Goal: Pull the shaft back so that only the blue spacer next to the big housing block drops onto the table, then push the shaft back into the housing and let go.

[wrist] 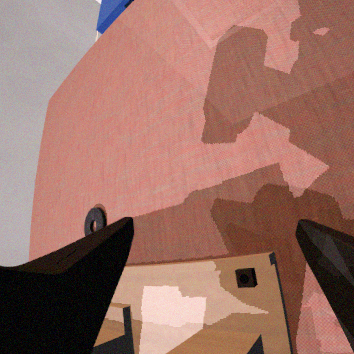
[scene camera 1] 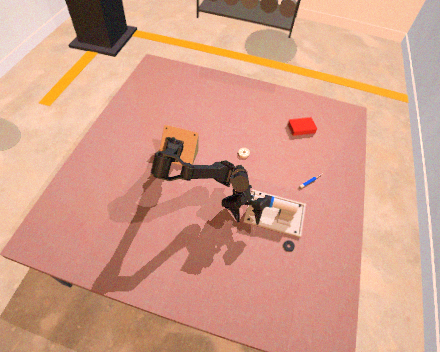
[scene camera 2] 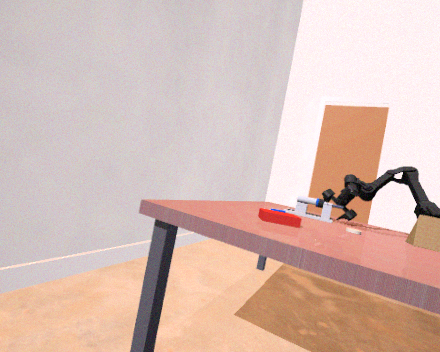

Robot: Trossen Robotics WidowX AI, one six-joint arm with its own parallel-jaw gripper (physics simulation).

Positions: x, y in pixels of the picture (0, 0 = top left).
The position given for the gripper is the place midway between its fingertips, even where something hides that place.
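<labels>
The gripper (scene camera 1: 247, 223) is touching a dark shaft, and it's open.
</labels>
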